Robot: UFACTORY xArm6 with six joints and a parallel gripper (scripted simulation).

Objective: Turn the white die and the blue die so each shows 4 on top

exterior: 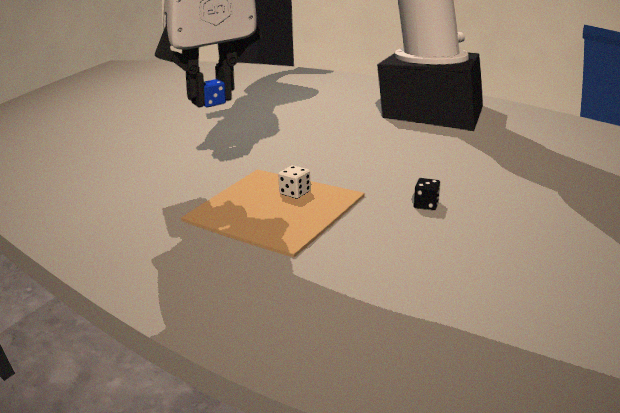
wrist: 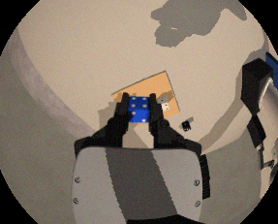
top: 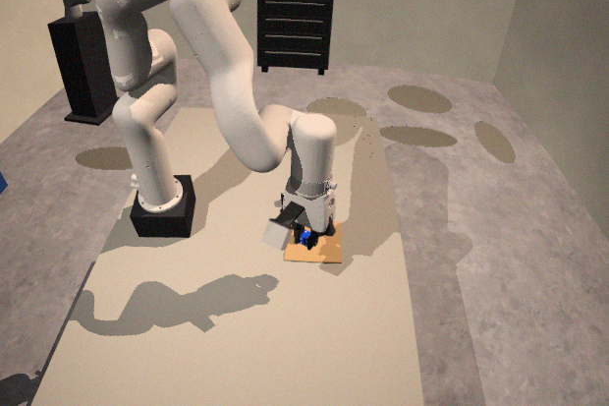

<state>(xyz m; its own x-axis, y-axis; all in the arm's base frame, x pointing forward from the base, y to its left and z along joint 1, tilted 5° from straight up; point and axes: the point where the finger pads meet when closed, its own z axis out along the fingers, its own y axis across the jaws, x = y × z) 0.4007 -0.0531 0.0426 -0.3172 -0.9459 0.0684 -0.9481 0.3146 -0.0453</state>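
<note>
Right now the black die is 220 mm to the left of my hand, 110 mm below it and 100 mm behind it. Also, from my hand: white die (100 mm below, 90 mm to the left, 30 mm behind); then blue die (10 mm below); then orange mat (120 mm below, 100 mm to the left, 10 mm ahead).
</note>
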